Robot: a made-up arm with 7 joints.
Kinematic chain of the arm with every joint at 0, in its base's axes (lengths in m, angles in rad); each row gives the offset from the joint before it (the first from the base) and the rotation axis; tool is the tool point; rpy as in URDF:
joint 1: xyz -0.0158 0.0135 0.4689 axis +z
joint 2: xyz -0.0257 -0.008 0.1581 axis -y
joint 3: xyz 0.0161 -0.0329 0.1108 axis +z
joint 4: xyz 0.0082 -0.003 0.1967 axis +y
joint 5: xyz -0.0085 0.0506 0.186 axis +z
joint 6: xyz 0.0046 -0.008 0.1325 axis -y
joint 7: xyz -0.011 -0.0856 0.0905 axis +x
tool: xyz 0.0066 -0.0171 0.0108 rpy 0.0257 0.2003 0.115
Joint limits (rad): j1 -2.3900..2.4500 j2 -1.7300..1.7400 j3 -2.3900..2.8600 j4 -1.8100..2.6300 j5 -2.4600..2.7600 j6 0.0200..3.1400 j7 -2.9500..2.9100
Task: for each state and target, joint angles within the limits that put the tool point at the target. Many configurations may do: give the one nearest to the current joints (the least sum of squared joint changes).
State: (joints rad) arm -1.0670 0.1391 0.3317 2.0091 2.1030 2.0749 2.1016
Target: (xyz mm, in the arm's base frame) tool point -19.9 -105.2 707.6
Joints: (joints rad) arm -1.4078 0.2630 -0.0139 2.3445 1.8445 2.0542 2.0996
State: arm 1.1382 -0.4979 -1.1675 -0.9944 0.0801 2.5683 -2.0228
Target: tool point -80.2 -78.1 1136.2
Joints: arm 1.3166 -0.0457 -0.8969 -0.4537 0.2942 2.4054 -2.0569
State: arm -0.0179 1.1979 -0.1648 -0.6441 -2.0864 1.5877 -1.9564
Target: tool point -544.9 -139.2 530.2
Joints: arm 0.4759 1.2678 0.0698 -0.8909 -1.9660 1.7205 -1.9744
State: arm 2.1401 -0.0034 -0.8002 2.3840 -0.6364 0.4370 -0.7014
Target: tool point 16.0 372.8 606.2
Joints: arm 2.2609 -0.1925 -0.6657 2.5072 -0.6678 0.4185 -0.7128
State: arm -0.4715 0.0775 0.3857 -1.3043 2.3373 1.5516 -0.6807
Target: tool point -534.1 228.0 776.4
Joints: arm -0.5572 0.7141 0.3184 -1.5255 2.3976 1.4098 -0.6756
